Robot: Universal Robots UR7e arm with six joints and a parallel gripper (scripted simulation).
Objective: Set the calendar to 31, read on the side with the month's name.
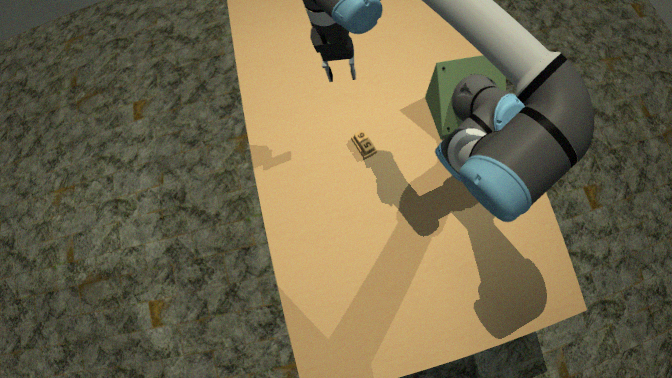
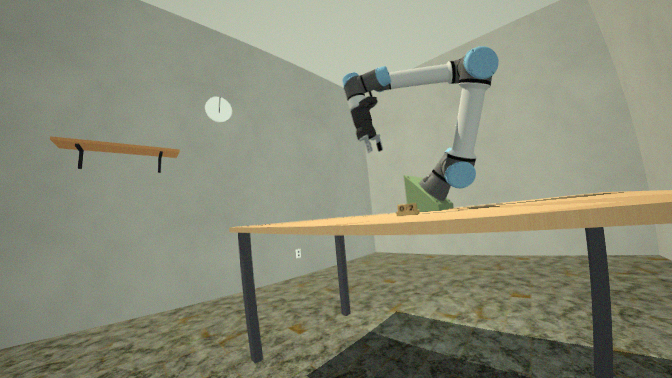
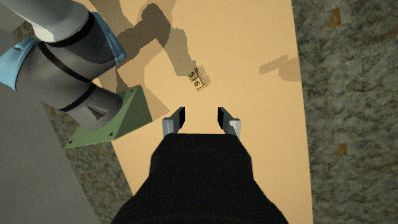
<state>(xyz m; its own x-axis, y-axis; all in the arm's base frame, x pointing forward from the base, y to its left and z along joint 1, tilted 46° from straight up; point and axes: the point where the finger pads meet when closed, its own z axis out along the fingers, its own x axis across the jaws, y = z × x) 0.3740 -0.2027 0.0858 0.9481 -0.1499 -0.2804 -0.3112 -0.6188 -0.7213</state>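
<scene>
My hand is 40 mm past the wooden tray, 90 mm to the right of it and 260 mm above it.
</scene>
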